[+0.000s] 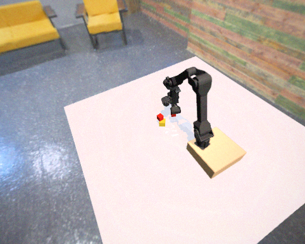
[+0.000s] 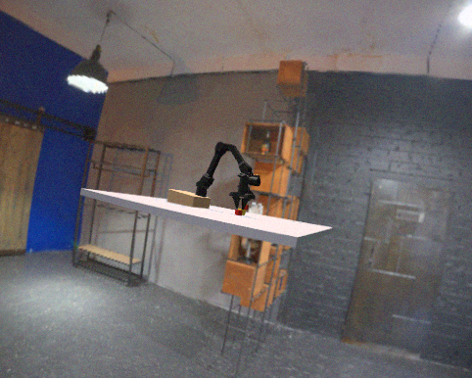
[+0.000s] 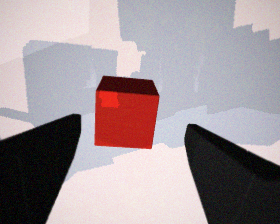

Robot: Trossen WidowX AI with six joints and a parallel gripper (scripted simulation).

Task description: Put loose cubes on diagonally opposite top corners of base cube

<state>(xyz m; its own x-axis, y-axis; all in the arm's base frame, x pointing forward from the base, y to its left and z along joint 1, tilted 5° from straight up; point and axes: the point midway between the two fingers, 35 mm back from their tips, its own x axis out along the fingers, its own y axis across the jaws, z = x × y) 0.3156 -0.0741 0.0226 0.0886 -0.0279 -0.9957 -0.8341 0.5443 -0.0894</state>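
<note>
Right now the red cube is 120 mm to the left of my gripper tip and 20 mm above it. Round my gripper tip: yellow base cube: 20 mm behind, 120 mm to the left, 20 mm below.
</note>
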